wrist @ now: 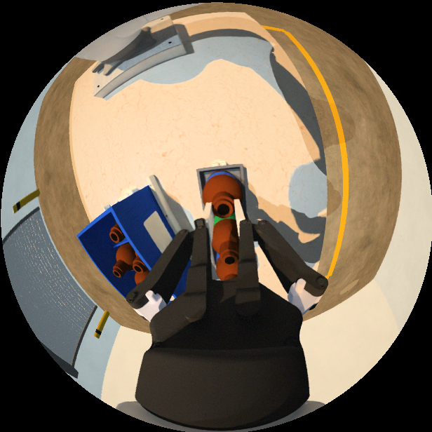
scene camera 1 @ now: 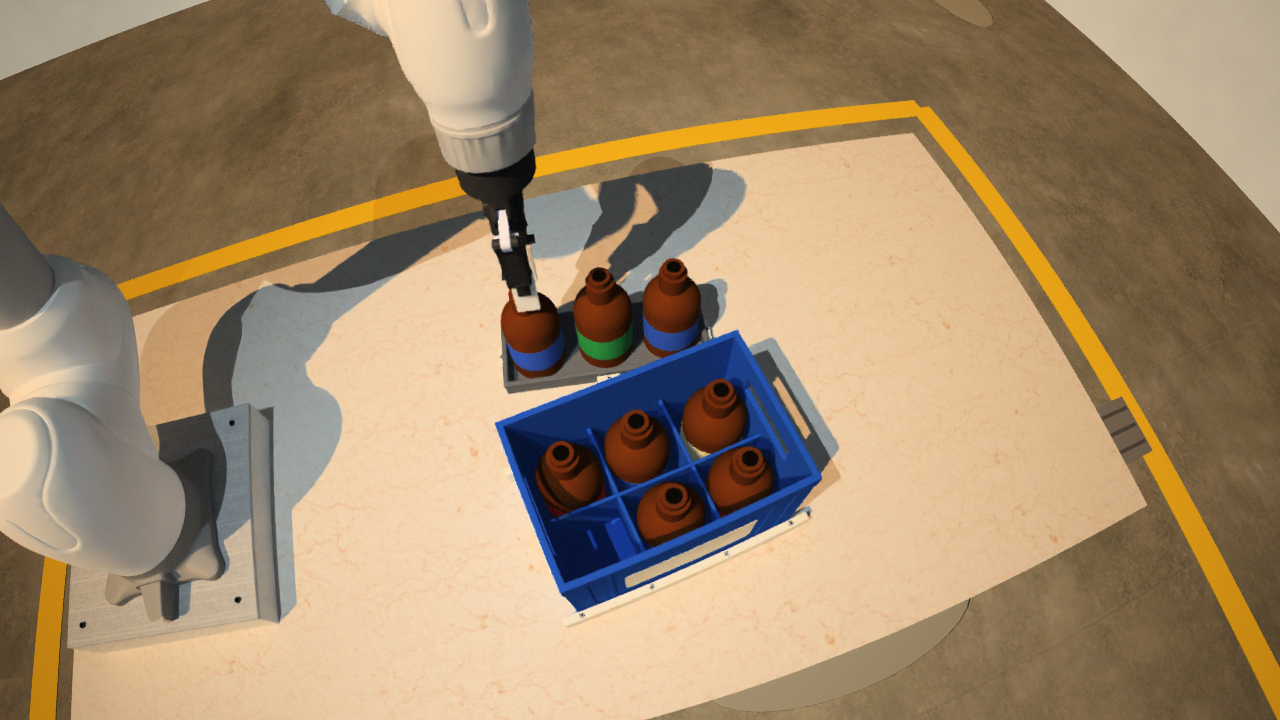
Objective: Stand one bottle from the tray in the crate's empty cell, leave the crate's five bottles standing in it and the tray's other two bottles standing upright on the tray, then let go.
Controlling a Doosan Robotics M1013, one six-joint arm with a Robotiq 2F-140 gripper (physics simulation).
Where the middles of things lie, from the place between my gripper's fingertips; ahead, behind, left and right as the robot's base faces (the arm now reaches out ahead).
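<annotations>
There's a pale strip (scene camera 1: 640,593) that's 35 cm to the right of my hand, 13 cm below it and 7 cm ahead of it. And the green-banded bottle (scene camera 1: 602,309), that one's 8 cm ahead of my hand, 6 cm below it and 2 cm to the right of it.
</annotations>
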